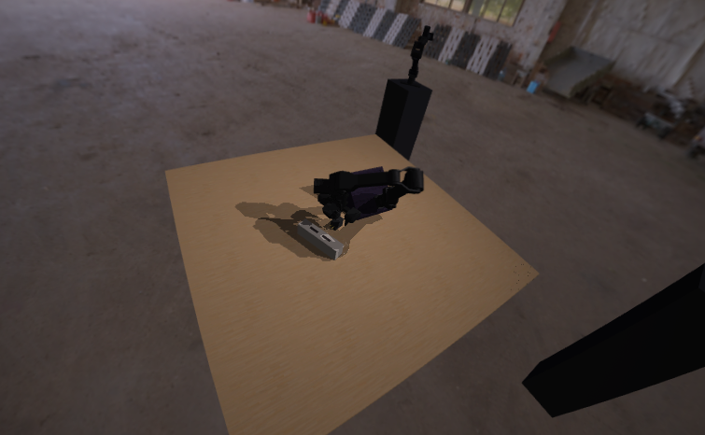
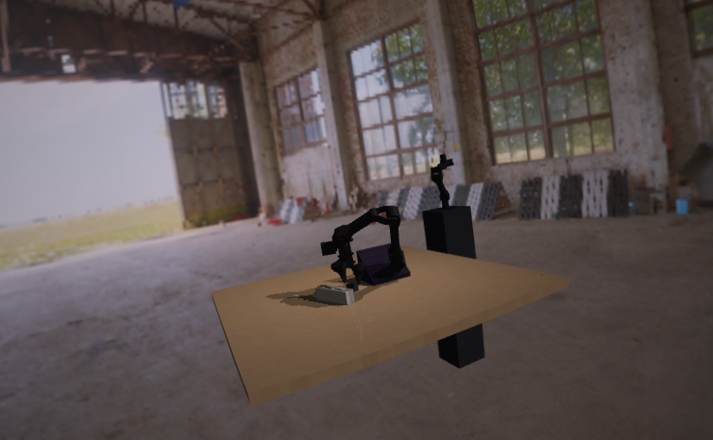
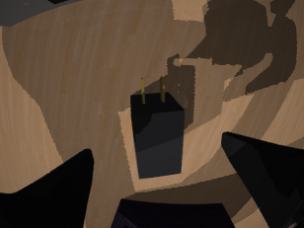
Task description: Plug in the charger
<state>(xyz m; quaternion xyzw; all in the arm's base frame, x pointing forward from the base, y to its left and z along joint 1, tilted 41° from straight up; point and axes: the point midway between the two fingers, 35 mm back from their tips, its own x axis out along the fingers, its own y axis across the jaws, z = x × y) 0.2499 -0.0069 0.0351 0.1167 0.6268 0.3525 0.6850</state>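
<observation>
Now: gripper tip 20 mm short of the two-prong charger, 10 mm to the right of it and 20 mm above it.
</observation>
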